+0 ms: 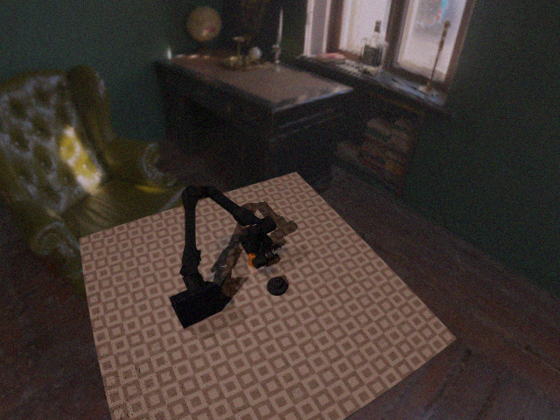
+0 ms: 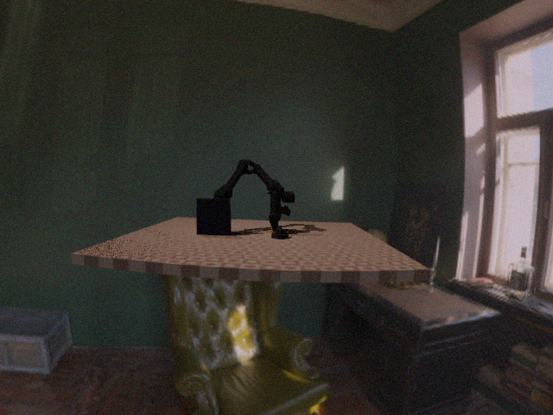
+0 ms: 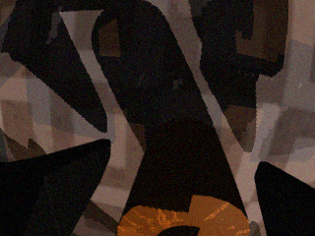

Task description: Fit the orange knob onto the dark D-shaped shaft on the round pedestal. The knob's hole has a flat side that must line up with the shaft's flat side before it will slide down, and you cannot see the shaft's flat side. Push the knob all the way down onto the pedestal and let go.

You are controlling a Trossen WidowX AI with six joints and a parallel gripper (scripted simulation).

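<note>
Now: gripper tip 170 mm to the left of the pedestal and 20 mm below it. The rest, counted from my gripper tip: knob 20 mm above.
</note>
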